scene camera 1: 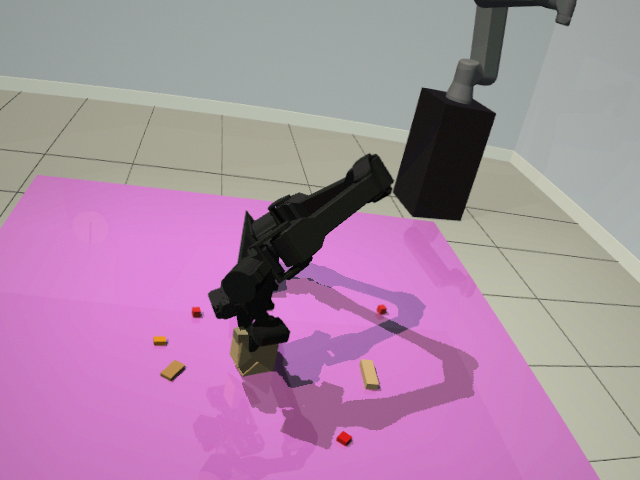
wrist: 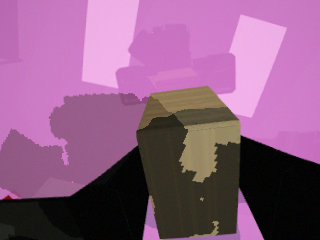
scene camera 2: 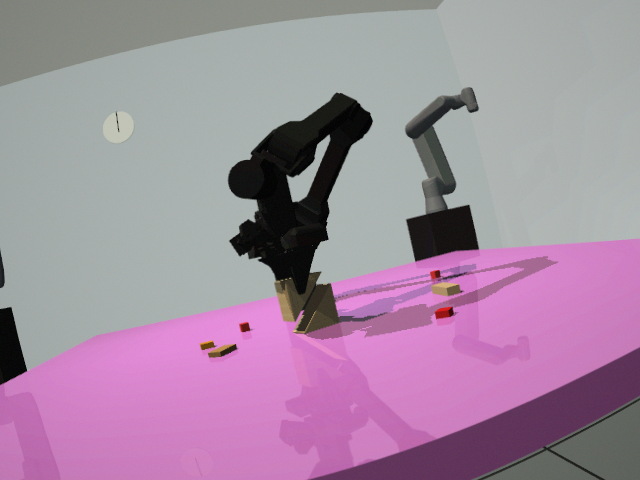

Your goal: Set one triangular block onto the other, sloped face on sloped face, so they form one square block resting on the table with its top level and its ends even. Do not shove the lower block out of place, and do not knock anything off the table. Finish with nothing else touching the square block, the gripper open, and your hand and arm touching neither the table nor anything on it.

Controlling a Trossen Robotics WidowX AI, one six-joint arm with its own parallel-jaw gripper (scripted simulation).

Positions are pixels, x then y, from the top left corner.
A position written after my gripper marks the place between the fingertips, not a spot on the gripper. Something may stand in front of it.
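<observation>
My gripper (scene camera 2: 295,294) is carrying a triangular block (scene camera 2: 291,303).
</observation>
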